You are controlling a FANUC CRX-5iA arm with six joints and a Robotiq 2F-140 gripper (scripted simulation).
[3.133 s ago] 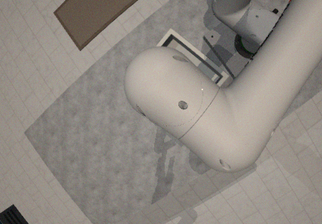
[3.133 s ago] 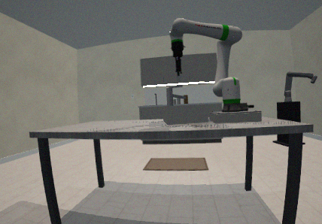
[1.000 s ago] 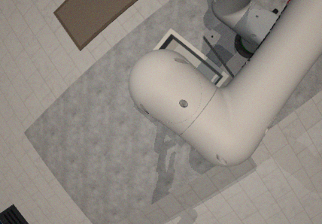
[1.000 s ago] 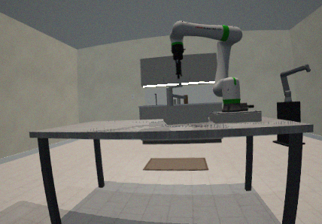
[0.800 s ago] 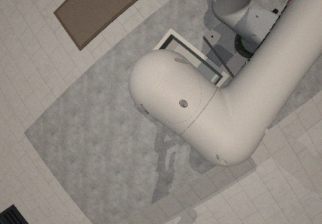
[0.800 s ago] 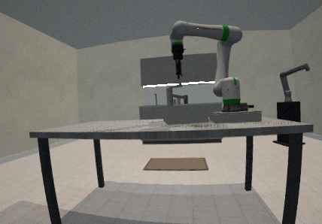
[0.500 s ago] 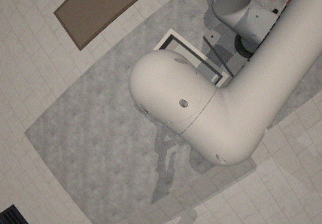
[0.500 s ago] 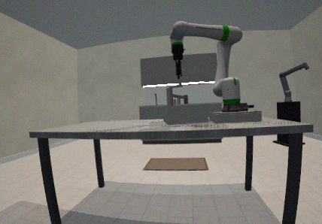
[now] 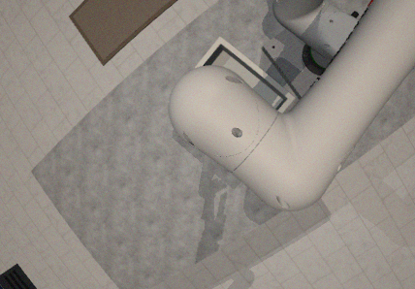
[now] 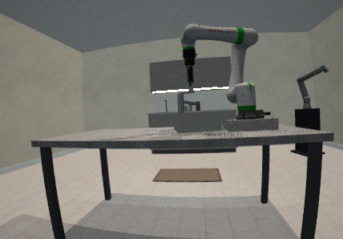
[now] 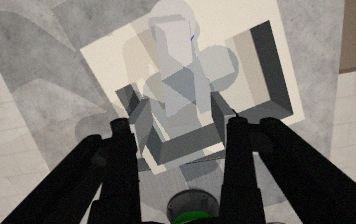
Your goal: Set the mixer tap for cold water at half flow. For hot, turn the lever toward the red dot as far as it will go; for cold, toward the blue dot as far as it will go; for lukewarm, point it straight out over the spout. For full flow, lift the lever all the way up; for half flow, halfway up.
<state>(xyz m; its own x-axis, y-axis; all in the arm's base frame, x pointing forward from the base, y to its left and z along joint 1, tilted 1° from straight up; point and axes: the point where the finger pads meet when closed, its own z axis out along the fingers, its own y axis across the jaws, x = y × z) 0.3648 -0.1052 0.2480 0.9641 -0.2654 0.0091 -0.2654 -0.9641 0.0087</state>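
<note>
Right now my hand is 30 mm short of the grey tap lever, 10 mm to the left of it and 40 mm above it. From my hand the other things lie so: sink basin: 40 mm behind, 30 mm to the right, 270 mm below; then mixer tap: 50 mm ahead, 20 mm to the right, 80 mm below.
</note>
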